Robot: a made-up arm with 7 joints.
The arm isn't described. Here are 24 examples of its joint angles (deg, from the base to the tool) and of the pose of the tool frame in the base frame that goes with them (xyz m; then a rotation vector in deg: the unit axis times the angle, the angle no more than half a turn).
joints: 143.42 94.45 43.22 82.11 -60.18 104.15 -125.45
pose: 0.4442 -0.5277 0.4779 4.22 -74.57 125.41
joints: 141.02 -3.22 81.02 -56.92 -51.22 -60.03 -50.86
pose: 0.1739 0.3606 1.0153 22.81 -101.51 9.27
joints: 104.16 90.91 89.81 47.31 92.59 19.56 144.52
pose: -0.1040 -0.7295 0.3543 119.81 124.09 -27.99
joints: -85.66 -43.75 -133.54 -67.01 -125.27 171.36 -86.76
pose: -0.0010 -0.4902 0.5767 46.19 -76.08 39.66
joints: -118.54 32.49 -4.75 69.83 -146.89 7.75 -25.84
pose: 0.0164 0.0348 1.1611 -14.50 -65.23 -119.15
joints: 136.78 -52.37 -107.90 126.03 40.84 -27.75 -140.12
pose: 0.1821 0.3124 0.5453 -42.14 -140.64 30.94
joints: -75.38 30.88 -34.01 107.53 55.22 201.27 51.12
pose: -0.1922 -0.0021 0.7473 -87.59 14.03 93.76
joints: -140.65 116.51 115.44 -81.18 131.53 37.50 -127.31
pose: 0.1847 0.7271 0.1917 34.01 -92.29 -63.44
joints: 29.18 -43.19 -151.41 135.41 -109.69 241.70 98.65
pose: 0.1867 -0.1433 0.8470 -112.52 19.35 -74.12
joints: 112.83 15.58 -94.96 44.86 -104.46 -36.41 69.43
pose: 0.3561 -0.1190 1.1767 57.53 -110.19 48.59
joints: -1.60 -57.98 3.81 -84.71 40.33 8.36 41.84
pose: 0.2655 -0.1629 1.0066 -67.76 -12.27 -97.89
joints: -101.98 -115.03 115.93 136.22 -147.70 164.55 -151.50
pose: -0.0852 -0.3945 0.4261 -52.08 -18.20 27.65
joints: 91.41 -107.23 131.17 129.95 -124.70 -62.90 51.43
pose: -0.1893 0.4270 0.5156 -71.30 -148.83 -50.36
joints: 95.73 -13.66 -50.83 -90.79 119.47 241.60 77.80
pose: -0.1907 0.0893 0.8706 81.78 61.96 119.62
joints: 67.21 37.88 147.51 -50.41 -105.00 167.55 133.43
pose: 0.1744 -0.3225 0.8642 95.15 6.31 40.57
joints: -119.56 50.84 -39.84 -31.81 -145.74 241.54 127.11
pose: 0.3618 0.4185 0.6601 56.56 -48.72 -12.47
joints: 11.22 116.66 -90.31 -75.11 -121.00 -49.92 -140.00
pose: -0.4284 0.1944 0.2081 -49.14 107.83 -74.72
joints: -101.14 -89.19 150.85 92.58 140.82 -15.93 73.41
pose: -0.1010 -0.4201 0.8229 -12.02 -91.67 72.93
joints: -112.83 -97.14 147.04 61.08 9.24 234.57 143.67
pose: -0.1297 -0.5164 0.5063 143.90 -91.89 -41.10
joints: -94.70 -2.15 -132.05 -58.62 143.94 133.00 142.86
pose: -0.0586 -0.1544 1.0736 -29.04 21.81 -103.71
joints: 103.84 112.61 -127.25 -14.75 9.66 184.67 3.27
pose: 0.1703 -0.5682 0.1111 -39.28 -50.21 76.98
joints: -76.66 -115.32 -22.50 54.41 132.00 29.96 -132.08
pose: -0.0759 -0.4334 -0.2380 140.89 -71.97 78.17
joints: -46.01 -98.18 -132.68 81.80 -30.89 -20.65 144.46
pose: 0.1624 -0.6591 0.6313 -72.50 6.42 30.12
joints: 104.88 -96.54 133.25 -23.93 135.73 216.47 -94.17
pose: 0.0517 0.7035 0.3826 97.38 12.79 -103.93
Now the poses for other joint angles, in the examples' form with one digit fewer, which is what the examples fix.
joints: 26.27 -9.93 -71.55 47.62 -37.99 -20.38 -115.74
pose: 0.309 -0.277 1.132 130.4 63.8 -51.4
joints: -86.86 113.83 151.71 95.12 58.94 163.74 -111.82
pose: 0.033 0.308 0.076 -2.1 98.9 45.3
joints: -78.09 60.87 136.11 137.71 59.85 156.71 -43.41
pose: -0.025 0.277 0.487 76.3 62.1 95.4
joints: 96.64 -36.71 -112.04 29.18 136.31 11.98 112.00
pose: 0.323 0.515 1.026 -94.8 29.7 55.9
